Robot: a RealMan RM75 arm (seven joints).
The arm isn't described. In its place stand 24 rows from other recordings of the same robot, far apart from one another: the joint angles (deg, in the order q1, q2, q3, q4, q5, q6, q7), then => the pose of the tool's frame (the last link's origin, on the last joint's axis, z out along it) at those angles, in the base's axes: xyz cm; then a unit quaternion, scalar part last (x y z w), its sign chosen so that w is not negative.
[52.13, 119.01, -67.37, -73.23, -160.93, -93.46, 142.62] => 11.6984 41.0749 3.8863 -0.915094 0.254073 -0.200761 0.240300
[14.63, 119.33, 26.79, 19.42, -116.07, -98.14, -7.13] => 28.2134 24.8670 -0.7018 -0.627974 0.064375 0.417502 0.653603
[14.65, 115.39, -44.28, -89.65, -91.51, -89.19, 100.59] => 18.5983 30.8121 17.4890 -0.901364 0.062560 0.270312 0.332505
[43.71, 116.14, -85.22, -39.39, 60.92, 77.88, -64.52] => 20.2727 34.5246 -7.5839 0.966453 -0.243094 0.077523 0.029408
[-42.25, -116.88, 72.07, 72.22, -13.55, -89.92, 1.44] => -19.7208 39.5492 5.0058 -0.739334 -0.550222 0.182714 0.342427
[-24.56, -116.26, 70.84, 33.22, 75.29, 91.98, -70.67] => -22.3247 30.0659 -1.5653 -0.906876 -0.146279 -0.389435 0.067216
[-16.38, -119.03, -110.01, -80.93, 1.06, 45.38, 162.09] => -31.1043 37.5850 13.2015 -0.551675 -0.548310 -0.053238 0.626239
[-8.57, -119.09, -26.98, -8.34, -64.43, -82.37, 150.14] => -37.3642 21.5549 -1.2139 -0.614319 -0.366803 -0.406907 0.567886
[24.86, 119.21, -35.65, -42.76, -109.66, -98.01, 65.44] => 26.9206 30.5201 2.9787 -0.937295 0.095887 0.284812 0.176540
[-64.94, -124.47, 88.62, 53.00, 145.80, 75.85, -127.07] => -3.8938 38.5895 -10.2286 -0.974495 0.026459 0.203176 0.091538
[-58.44, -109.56, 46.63, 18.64, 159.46, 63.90, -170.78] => -25.4420 43.5711 0.6327 -0.670426 -0.696798 0.076111 0.243328
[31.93, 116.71, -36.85, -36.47, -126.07, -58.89, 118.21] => 33.3890 38.0240 2.8968 -0.765413 0.543464 0.157490 0.306572
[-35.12, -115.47, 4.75, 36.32, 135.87, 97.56, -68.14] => -29.6925 33.3034 5.8221 -0.921731 -0.192324 -0.252677 0.222662
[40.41, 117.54, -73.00, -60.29, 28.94, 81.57, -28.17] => 21.5161 38.4160 -0.3312 -0.864231 0.431012 -0.167928 0.197822
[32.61, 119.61, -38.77, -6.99, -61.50, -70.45, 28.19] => 28.6961 36.5102 -0.8777 -0.771830 0.182151 0.354612 0.495327
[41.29, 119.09, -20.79, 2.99, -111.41, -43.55, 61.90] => 29.8381 35.2137 -10.7270 -0.844686 0.420452 0.167779 0.285616
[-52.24, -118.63, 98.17, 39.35, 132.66, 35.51, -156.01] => -14.7074 44.0133 -9.4477 -0.898089 -0.320617 0.016192 0.300629
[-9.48, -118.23, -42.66, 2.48, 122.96, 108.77, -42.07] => -35.9190 19.1319 6.5421 -0.558720 -0.226168 -0.545005 0.582795
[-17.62, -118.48, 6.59, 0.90, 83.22, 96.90, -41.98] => -33.3858 25.6392 2.9732 -0.632142 -0.265896 -0.528448 0.500438
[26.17, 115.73, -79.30, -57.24, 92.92, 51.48, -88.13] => 18.9788 39.5859 0.4129 -0.914162 0.174393 0.226858 0.287106
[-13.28, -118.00, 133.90, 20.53, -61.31, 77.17, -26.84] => -34.3963 27.8493 1.2786 -0.514913 -0.362064 -0.488808 0.604021
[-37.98, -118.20, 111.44, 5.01, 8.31, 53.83, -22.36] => -27.3445 37.1428 -7.3583 -0.889546 -0.124358 -0.198152 0.392401
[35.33, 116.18, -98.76, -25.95, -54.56, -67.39, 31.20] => 19.2293 34.0720 -8.4238 -0.940989 -0.130585 0.254737 0.180543
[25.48, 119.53, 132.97, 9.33, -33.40, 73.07, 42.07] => 33.3002 34.1042 4.4231 -0.315749 -0.599290 -0.563241 0.473195
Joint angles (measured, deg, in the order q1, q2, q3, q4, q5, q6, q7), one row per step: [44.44, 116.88, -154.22, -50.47, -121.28, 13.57, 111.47]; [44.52, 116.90, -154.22, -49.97, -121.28, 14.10, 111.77]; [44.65, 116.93, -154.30, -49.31, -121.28, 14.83, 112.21]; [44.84, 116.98, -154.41, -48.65, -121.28, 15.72, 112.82]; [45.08, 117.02, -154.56, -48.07, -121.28, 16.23, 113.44]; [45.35, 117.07, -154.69, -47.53, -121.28, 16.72, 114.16]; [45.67, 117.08, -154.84, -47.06, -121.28, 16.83, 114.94]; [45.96, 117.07, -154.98, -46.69, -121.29, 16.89, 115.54]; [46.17, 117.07, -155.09, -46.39, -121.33, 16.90, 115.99]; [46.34, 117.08, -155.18, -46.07, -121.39, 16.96, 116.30]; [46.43, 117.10, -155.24, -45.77, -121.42, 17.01, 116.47]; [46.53, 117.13, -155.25, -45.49, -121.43, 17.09, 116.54]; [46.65, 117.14, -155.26, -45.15, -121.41, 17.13, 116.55]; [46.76, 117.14, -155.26, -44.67, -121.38, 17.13, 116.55]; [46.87, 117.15, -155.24, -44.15, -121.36, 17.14, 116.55]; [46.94, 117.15, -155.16, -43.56, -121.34, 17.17, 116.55]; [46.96, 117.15, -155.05, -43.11, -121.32, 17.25, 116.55]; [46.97, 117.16, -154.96, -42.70, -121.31, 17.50, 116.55]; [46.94, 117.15, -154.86, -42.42, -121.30, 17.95, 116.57]
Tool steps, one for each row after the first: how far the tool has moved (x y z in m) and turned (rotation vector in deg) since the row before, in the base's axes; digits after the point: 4 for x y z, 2 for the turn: [0.0010, 0.0020, 0.0009, 0.41, 0.20, -0.18]; [0.0012, 0.0023, 0.0010, 0.49, 0.27, -0.19]; [0.0005, 0.0023, 0.0010, 0.49, 0.48, -0.19]; [0.0007, 0.0018, 0.0005, 0.25, 0.22, -0.23]; [0.0002, 0.0018, 0.0005, 0.20, 0.31, -0.27]; [0.0006, 0.0015, 0.0002, -0.02, 0.06, -0.37]; [0.0004, 0.0013, 0.0002, -0.02, -0.01, -0.23]; [0.0005, 0.0009, 0.0001, -0.02, -0.07, -0.17]; [0.0006, 0.0010, 0.0001, 0.05, -0.11, -0.08]; [0.0009, 0.0008, 0.0001, 0.09, -0.14, -0.08]; [0.0006, 0.0009, 0.0002, 0.14, -0.10, -0.01]; [0.0009, 0.0012, 0.0004, 0.18, -0.21, -0.01]; [0.0018, 0.0017, 0.0006, 0.25, -0.35, -0.10]; [0.0019, 0.0018, 0.0006, 0.29, -0.36, -0.11]; [0.0024, 0.0022, 0.0010, 0.38, -0.36, -0.19]; [0.0018, 0.0018, 0.0009, 0.34, -0.20, -0.18]; [0.0013, 0.0016, 0.0010, 0.38, -0.05, -0.09]; [0.0005, 0.0014, 0.0012, 0.41, 0.21, -0.01]
